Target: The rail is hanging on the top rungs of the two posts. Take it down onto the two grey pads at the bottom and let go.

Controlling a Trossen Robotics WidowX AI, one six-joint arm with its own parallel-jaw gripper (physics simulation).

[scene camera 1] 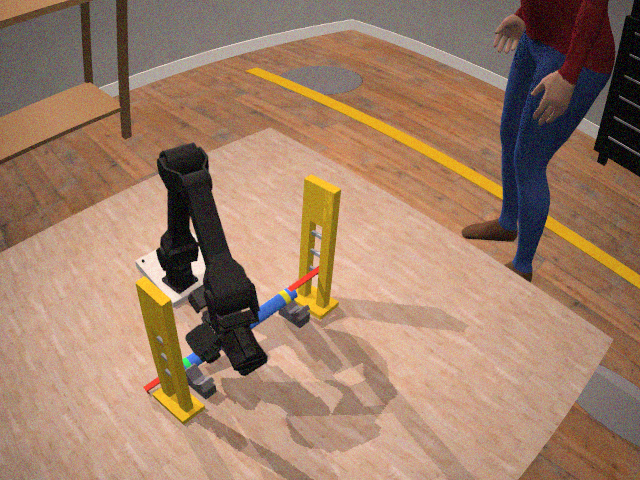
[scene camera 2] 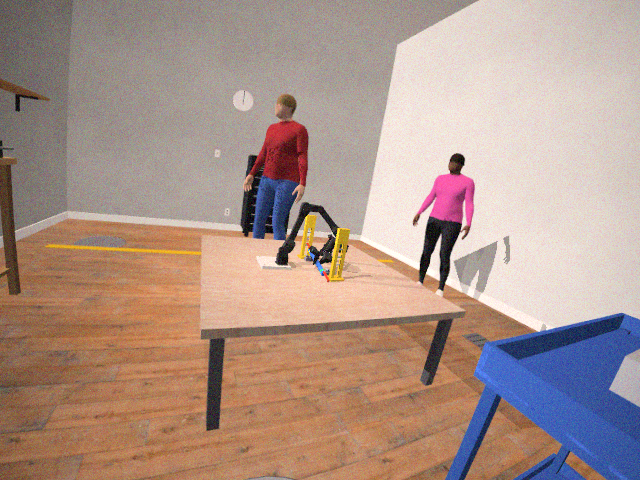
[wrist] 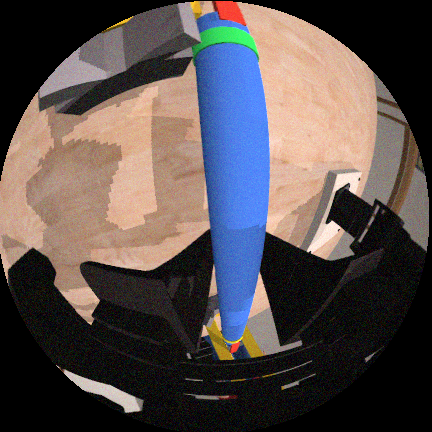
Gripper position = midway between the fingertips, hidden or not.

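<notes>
My gripper (scene camera 1: 228, 340), also (wrist: 233, 234), holding a blue rail (wrist: 232, 112). Grey pads (wrist: 161, 51) visible. Yellow post (scene camera 1: 174, 395). Another yellow post (scene camera 1: 321, 200).
</notes>
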